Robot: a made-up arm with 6 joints.
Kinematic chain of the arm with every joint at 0, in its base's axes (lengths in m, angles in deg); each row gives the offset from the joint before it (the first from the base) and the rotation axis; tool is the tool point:
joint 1: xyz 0 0 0.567 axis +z
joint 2: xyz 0 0 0 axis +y
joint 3: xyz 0 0 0.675 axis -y
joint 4: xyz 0 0 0 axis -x
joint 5: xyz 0.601 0 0 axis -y
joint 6: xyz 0 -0.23 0 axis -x
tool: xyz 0 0 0
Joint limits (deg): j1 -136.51..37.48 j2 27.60..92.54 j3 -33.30..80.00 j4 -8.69..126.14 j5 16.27..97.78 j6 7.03..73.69
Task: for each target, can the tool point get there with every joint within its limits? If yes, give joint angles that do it. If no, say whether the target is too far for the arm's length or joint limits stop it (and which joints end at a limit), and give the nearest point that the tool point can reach.
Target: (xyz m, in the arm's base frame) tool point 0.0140 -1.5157 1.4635
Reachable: no: too far | nearest point 0.0105 -1.1348 1.2382 | short by 0.443 m
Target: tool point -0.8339 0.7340 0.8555
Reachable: no: joint limits stop it (at a limit: joint 1, joint 2, joint 3, joint 4) | nearest point -0.5734 -0.2305 0.6232 | short by 1.026 m
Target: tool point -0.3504 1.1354 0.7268
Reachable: no: joint limits stop it (at a limit: joint 1, joint 2, joint 3, joint 4) | nearest point 0.5264 0.5745 0.7304 | short by 1.041 m
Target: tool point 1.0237 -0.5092 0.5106
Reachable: yes | joints -25.55 63.86 9.61 85.53 44.19 15.89
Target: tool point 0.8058 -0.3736 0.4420
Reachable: yes | joints -11.75 54.03 -14.97 28.75 22.91 44.64
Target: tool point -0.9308 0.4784 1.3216
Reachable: no: joint limits stop it (at a limit: joint 1, joint 2, joint 3) | nearest point -0.6416 -0.2924 1.6511 | short by 0.887 m
